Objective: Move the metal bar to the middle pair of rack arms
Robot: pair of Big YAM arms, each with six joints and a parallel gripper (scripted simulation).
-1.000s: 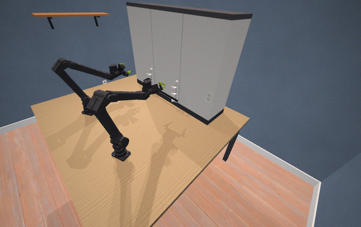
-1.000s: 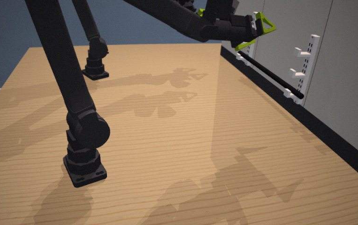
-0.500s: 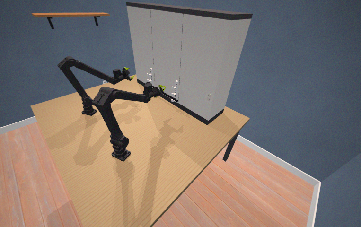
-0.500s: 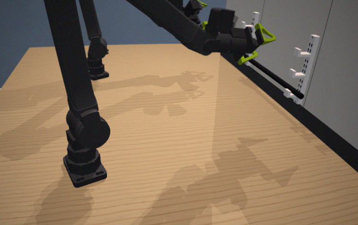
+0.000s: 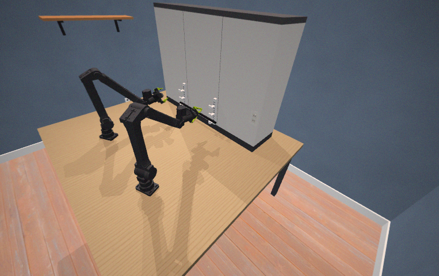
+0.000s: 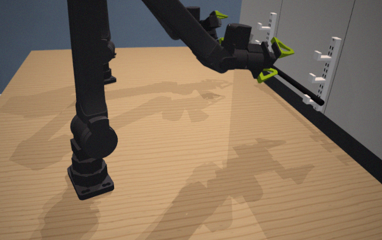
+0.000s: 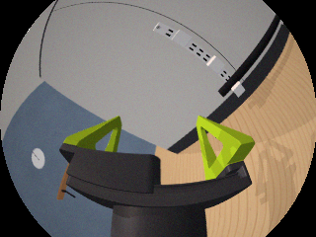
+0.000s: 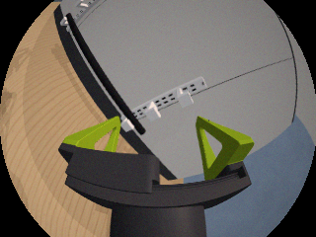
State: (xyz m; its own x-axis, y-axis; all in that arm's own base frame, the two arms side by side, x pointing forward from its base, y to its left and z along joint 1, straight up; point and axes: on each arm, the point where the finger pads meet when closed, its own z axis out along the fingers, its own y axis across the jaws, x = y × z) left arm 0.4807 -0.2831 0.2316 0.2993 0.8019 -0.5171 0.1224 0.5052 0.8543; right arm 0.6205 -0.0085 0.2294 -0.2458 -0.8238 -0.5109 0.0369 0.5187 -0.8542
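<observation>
The metal bar lies 14 cm ahead of my left hand, 29 cm to the right of it and 12 cm below it. The rest, counted from my left hand: black base strip: 19 cm ahead, 32 cm to the right, 20 cm below; grey wall panel: 34 cm ahead, 31 cm to the right, 22 cm above.
Right now my right hand is 180 mm to the right of the metal bar, 120 mm short of it and 110 mm above it. From my right hand the other things lie so: black base strip 200 mm below, 160 mm ahead, 150 mm to the left; grey wall panel 310 mm ahead, 220 mm above, 160 mm to the left.
</observation>
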